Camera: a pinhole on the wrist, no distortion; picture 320 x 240 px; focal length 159.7 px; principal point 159.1 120.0 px. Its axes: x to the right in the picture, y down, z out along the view. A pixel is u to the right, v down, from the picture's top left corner.
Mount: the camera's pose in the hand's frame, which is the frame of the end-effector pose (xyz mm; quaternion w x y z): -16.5 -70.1 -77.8 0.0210 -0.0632 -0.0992 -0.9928
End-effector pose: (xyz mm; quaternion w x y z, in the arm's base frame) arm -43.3 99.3 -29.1 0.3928 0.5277 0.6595 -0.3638
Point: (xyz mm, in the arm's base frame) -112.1 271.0 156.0
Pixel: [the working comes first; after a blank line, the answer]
In the camera's frame: 48.3 -56.4 -163.8

behind the camera
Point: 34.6 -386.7 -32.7
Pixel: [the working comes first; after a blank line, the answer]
In the camera's frame: 254.7 32.7 498.9

240.6 130.5
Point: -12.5 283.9 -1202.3
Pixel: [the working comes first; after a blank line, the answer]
In the camera's frame: -1088.1 -62.2 586.9

outside the picture
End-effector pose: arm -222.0 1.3 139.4 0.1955 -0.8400 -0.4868 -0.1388
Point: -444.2 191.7 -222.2
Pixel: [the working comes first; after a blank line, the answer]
In the camera's frame: 164.6 223.7 423.5

221.2 204.4
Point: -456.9 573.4 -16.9
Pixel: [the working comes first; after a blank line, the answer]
In the camera's frame: -198.5 460.7 419.1

outside the picture
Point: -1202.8 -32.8 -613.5
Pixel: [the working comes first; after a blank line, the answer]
In the camera's frame: 906.6 701.1 444.8

outside the picture
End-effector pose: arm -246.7 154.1 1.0 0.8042 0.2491 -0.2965 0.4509
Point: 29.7 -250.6 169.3
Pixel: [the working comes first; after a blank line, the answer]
In the camera's frame: 45.1 409.6 319.6

outside the picture
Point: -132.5 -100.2 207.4
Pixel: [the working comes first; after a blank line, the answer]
In the camera's frame: -10.9 192.9 336.6

153.9 211.5
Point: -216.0 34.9 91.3
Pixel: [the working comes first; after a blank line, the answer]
In the camera's frame: 4.0 43.3 209.8

162.2 152.9
